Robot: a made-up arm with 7 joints.
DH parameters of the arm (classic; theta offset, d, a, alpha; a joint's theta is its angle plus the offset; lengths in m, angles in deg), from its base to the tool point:
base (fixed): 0 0 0 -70
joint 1: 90 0 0 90
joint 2: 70 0 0 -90
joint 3: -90 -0.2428 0.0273 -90
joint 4: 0 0 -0.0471 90
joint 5: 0 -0.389 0 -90
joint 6: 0 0 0 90
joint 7: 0 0 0 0
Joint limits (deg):
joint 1: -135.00..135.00
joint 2: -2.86..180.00
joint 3: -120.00..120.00
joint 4: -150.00..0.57
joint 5: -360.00..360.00
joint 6: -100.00..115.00
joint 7: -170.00..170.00
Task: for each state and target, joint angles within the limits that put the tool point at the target. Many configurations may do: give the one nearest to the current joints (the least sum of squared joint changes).
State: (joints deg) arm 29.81 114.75 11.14 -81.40 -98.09 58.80 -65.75
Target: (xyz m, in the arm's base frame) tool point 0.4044 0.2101 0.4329
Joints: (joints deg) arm 30.75 158.11 22.51 -31.57 -98.09 58.80 -65.75
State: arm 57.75 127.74 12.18 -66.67 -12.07 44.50 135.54
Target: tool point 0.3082 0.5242 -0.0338
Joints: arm 75.90 131.88 10.22 -47.88 -12.07 44.50 135.54
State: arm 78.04 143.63 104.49 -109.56 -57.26 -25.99 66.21
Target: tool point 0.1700 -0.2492 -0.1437
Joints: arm 92.19 168.62 82.56 -135.36 -57.26 -25.99 66.21
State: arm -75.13 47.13 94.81 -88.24 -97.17 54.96 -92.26
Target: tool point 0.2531 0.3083 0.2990
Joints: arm -84.68 25.39 61.70 -92.70 -97.17 54.96 -92.26
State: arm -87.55 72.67 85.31 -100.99 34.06 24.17 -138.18
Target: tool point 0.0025 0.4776 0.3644
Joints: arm -91.94 83.09 54.62 -52.86 34.06 24.17 -138.18
